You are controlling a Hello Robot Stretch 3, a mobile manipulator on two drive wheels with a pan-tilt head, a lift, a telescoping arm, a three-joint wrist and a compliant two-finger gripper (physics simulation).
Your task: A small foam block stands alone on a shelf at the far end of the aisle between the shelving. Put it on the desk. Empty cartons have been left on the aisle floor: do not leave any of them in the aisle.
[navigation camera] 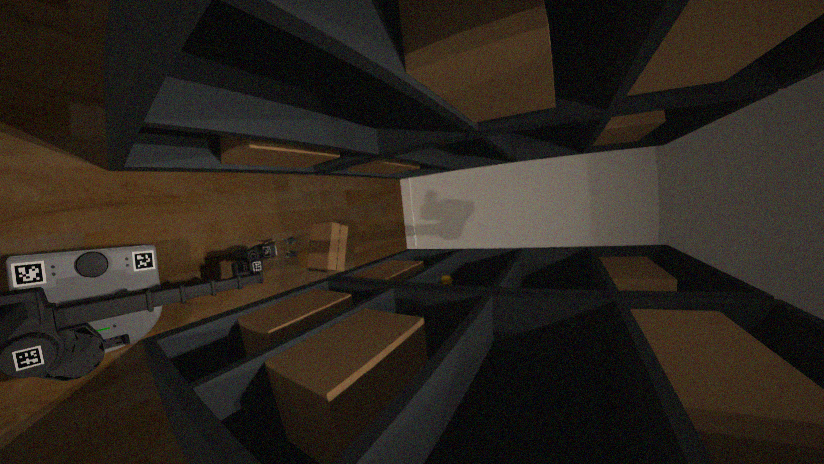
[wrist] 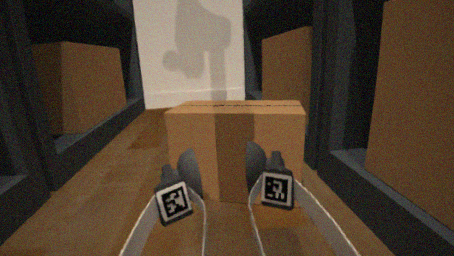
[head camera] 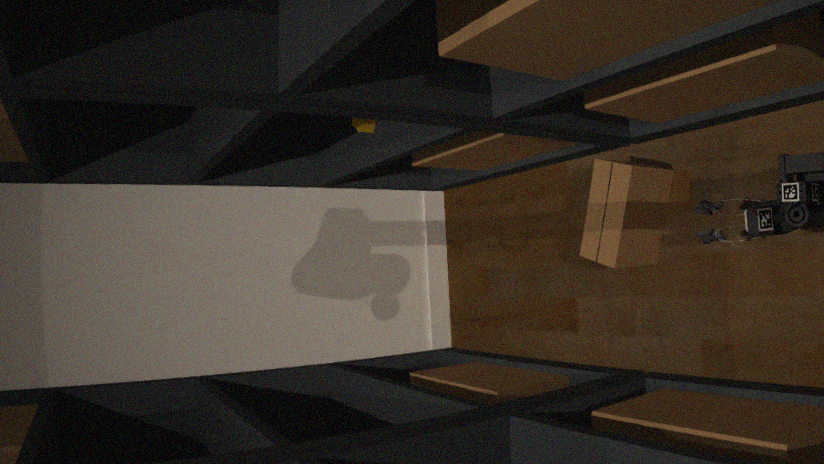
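Seen in the pictures: gripper, fingertip midpoint: (navigation camera: 296, 246) (head camera: 696, 222); robot's base, link origin: (navigation camera: 93, 263).
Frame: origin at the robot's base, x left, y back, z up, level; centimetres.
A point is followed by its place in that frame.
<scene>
The small yellow foam block (head camera: 364, 125) {x -150.1, y 30.8, z 56.6 cm} (navigation camera: 446, 279) {x -149.9, y 31.2, z 56.6 cm} sits on a shelf near the far end, in the top half of the head view and the lower half of the navigation view. An empty brown carton (head camera: 625, 213) {x -92.5, y 4.1, z 17.5 cm} (navigation camera: 325, 246) {x -92.6, y 3.7, z 14.5 cm} (wrist: 235, 132) stands on the aisle floor, a little askew and near the shelving on the block's side. My gripper (head camera: 710, 221) {x -71.9, y 1.4, z 18.8 cm} (navigation camera: 290, 247) {x -71.9, y 1.4, z 18.8 cm} (wrist: 221, 162) {x -71.9, y 1.4, z 18.8 cm} is partly open and empty, low over the floor. It faces the carton's near side, with a gap in the head view. The desk does not show.
Dark shelving (head camera: 576, 440) (navigation camera: 472, 351) (wrist: 380, 187) lines both sides of the aisle and holds brown boxes (head camera: 490, 154) (navigation camera: 345, 351) (wrist: 90, 87). A pale wall (head camera: 172, 276) {x -194.4, y -11.9, z 103.5 cm} (navigation camera: 536, 195) {x -193.9, y -19.3, z 109.5 cm} (wrist: 160, 55) closes the far end. My base (navigation camera: 63, 262) {x 6.2, y -1.9, z 16.0 cm} stands close to one shelving row.
</scene>
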